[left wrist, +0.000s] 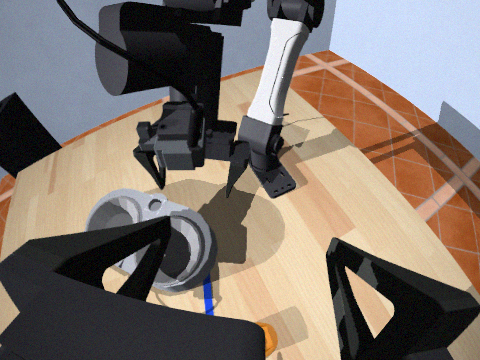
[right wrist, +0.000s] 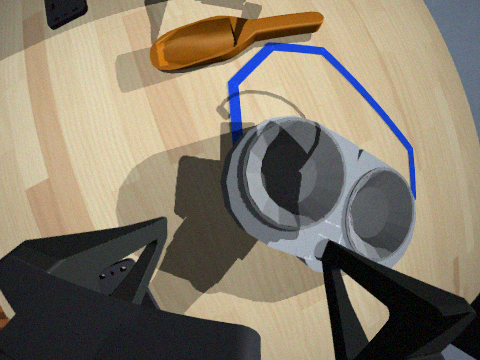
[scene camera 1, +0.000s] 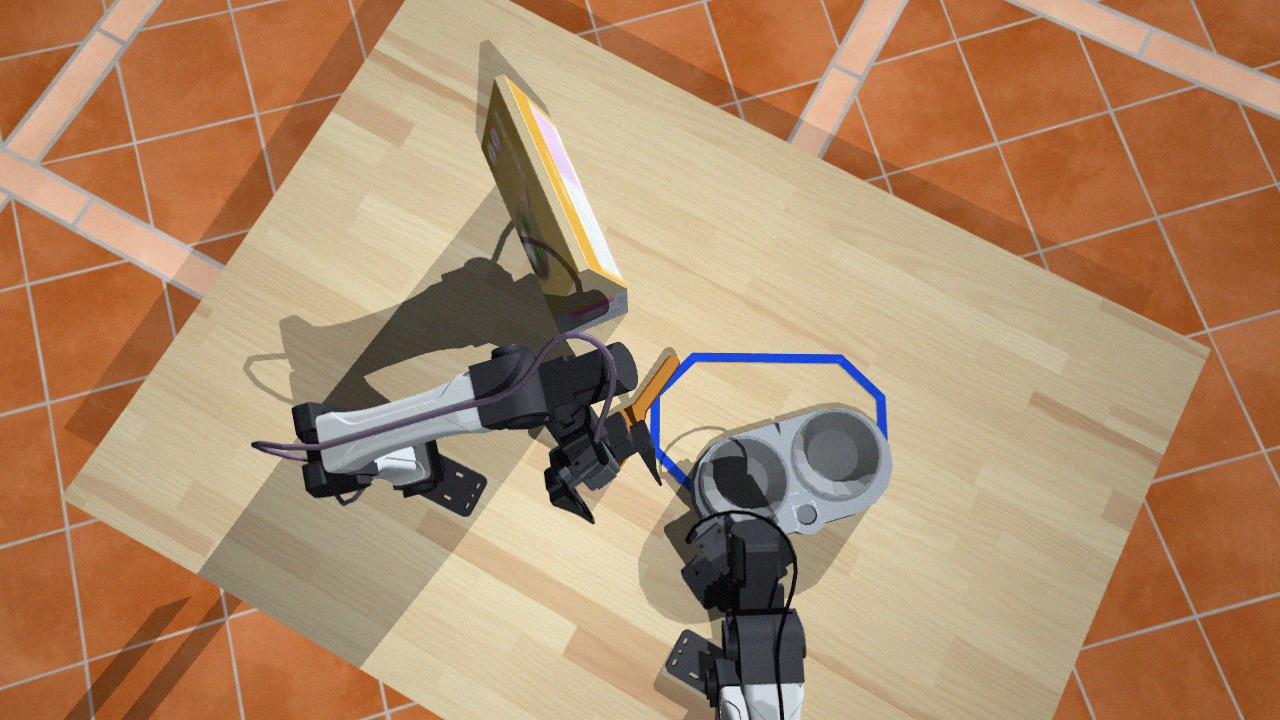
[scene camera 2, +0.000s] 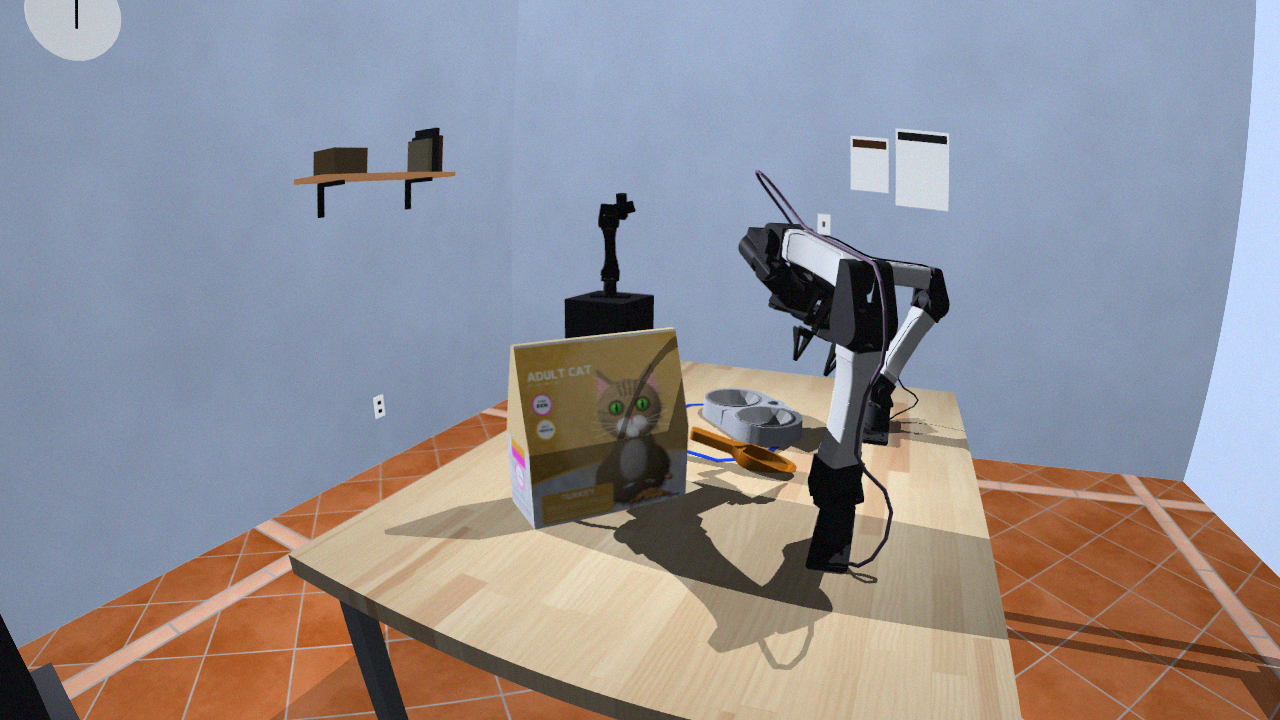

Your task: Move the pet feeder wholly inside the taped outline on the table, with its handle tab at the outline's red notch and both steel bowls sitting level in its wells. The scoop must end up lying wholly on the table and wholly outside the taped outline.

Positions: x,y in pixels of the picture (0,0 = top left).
Labels:
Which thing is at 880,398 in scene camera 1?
A blue taped outline.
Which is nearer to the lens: the grey pet feeder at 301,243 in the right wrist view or the orange scoop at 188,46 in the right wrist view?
The grey pet feeder.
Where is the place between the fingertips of the left gripper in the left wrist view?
250,237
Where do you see a blue taped outline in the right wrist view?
At 233,84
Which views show the grey pet feeder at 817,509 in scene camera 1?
The left wrist view, the right wrist view, scene camera 1 and scene camera 2: all of them.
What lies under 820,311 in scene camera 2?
The left gripper.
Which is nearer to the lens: the orange scoop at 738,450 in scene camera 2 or the cat food box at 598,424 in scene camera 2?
The cat food box.

